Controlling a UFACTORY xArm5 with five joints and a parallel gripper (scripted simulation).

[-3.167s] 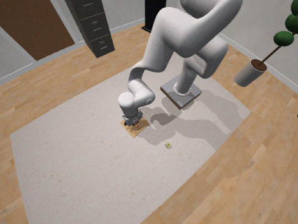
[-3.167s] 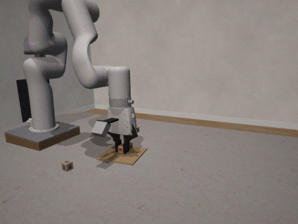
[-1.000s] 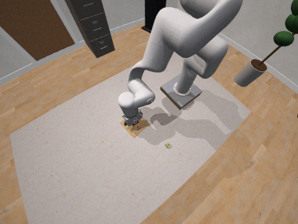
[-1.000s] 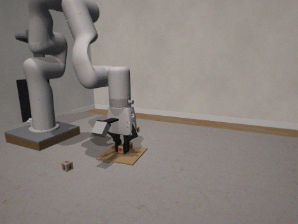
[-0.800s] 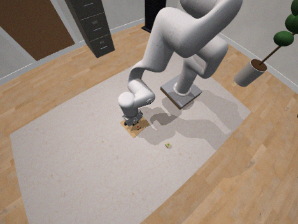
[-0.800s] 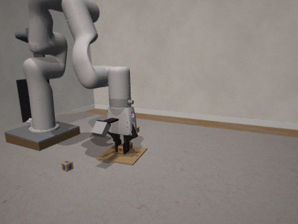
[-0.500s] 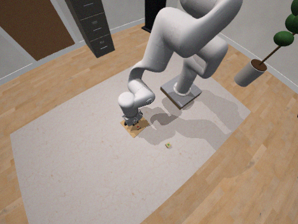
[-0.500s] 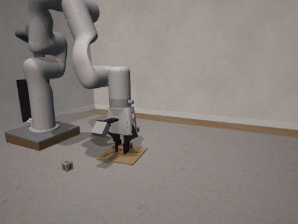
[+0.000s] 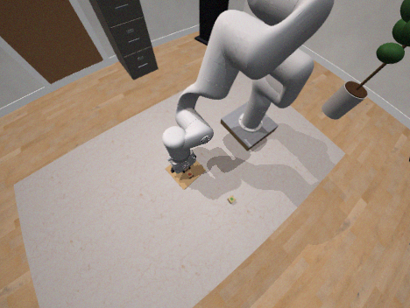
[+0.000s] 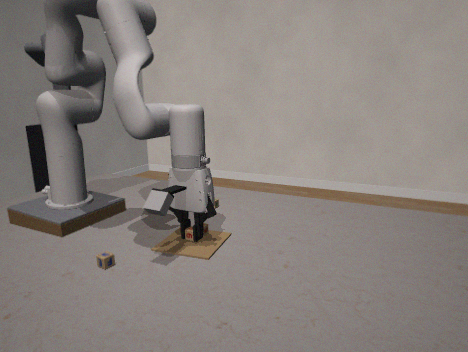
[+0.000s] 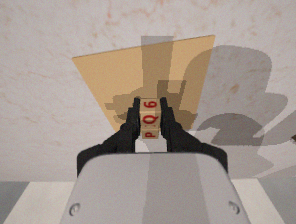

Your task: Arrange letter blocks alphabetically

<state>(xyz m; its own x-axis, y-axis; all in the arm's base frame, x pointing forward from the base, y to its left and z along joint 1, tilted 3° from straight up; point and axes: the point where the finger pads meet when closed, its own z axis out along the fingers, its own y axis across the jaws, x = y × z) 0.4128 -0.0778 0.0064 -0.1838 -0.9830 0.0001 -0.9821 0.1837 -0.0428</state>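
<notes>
Right now my hand is 3 cm above the tan mat. The rest, counted from my hand: blue-lettered block: 15 cm to the right, 13 cm behind, 2 cm below.
</notes>
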